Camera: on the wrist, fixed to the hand. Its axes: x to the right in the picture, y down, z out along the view.
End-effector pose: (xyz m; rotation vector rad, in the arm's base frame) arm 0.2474 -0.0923 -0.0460 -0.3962 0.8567 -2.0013
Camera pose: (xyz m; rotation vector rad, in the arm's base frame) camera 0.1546 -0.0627 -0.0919 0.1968 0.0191 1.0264
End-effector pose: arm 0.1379 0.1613 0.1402 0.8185 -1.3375 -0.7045
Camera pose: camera 0.2389 0.1287 0.1218 -1.9439 -1.5562 1.5430
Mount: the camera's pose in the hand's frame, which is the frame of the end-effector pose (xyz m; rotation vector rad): 0.0284 -0.0353 -0.0977 -0.0117 0.9255 -2.9600
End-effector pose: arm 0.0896 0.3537 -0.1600 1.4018 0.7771 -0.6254
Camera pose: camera 0.0690 0.4496 -0.2044 0.6076 -2.0515 1.1461
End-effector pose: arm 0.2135 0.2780 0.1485 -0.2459 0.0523 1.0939
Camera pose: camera 0.2655 0.2656 0.0550 -0.4441 0.3377 -2.0088
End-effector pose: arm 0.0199 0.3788 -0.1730 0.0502 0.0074 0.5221
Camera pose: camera 0.0602 0.3669 -0.2722 -0.2260 0.8402 -2.4563
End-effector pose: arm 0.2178 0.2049 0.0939 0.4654 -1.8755 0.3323
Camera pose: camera 0.3068 0.2126 0.1540 1.8308 0.8610 -1.2048
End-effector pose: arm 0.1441 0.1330 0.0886 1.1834 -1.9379 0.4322
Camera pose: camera 0.2124 0.1613 0.1669 1.7412 1.3933 -0.6179
